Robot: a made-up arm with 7 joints. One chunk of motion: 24 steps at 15 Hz.
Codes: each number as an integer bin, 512 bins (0 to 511) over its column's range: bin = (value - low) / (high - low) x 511, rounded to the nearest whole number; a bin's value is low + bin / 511 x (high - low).
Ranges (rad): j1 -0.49..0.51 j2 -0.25..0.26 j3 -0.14..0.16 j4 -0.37..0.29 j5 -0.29..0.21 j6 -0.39..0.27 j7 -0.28..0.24
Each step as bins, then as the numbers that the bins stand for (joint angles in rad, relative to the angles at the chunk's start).
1 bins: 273 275 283 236 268 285 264
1 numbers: 0.0442 0.0245 0.0261 -0.0652 -0.0278 -0.0219 -0.0114
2 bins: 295 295 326 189 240 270 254
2 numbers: 0.0873 0.0444 0.0514 -0.1259 -0.0552 -0.0413 -0.0215
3 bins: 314 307 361 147 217 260 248
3 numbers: 0.1245 0.0564 0.0719 -0.1801 -0.0777 -0.0542 -0.0276
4 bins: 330 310 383 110 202 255 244
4 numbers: 0.1558 0.0594 0.0849 -0.2279 -0.0923 -0.0606 -0.0317
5 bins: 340 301 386 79 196 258 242
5 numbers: 0.1754 0.0504 0.0866 -0.2680 -0.0982 -0.0568 -0.0337
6 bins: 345 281 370 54 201 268 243
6 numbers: 0.1851 0.0305 0.0772 -0.3003 -0.0933 -0.0439 -0.0327
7 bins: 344 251 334 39 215 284 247
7 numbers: 0.1832 0.0005 0.0561 -0.3196 -0.0796 -0.0232 -0.0286
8 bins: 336 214 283 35 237 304 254
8 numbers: 0.1675 -0.0364 0.0261 -0.3248 -0.0581 0.0026 -0.0215
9 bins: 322 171 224 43 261 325 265
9 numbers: 0.1401 -0.0793 -0.0085 -0.3145 -0.0346 0.0298 -0.0103
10 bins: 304 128 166 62 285 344 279
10 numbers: 0.1049 -0.1223 -0.0425 -0.2899 -0.0111 0.0543 0.0039
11 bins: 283 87 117 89 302 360 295
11 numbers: 0.0638 -0.1632 -0.0713 -0.2550 0.0055 0.0750 0.0202
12 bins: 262 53 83 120 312 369 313
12 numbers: 0.0227 -0.1971 -0.0913 -0.2150 0.0153 0.0866 0.0385
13 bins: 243 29 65 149 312 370 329
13 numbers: -0.0145 -0.2211 -0.1018 -0.1776 0.0153 0.0879 0.0548
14 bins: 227 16 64 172 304 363 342
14 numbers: -0.0458 -0.2340 -0.1024 -0.1478 0.0075 0.0788 0.0680
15 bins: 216 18 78 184 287 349 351
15 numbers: -0.0673 -0.2320 -0.0942 -0.1323 -0.0092 0.0608 0.0772
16 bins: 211 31 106 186 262 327 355
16 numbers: -0.0771 -0.2191 -0.0778 -0.1298 -0.0336 0.0323 0.0813
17 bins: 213 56 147 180 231 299 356
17 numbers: -0.0732 -0.1941 -0.0537 -0.1375 -0.0640 -0.0038 0.0823
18 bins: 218 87 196 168 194 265 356
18 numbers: -0.0634 -0.1632 -0.0249 -0.1530 -0.1002 -0.0477 0.0823
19 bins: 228 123 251 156 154 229 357
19 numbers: -0.0438 -0.1272 0.0074 -0.1685 -0.1393 -0.0942 0.0833
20 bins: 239 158 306 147 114 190 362
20 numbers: -0.0223 -0.0923 0.0396 -0.1801 -0.1785 -0.1446 0.0884
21 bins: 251 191 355 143 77 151 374
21 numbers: 0.0012 -0.0594 0.0684 -0.1853 -0.2147 -0.1950 0.1006
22 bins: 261 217 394 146 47 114 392
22 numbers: 0.0208 -0.0334 0.0913 -0.1814 -0.2440 -0.2428 0.1189
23 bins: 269 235 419 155 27 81 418
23 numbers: 0.0364 -0.0155 0.1060 -0.1698 -0.2636 -0.2854 0.1454
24 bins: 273 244 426 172 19 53 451
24 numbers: 0.0442 -0.0065 0.1101 -0.1478 -0.2714 -0.3215 0.1789
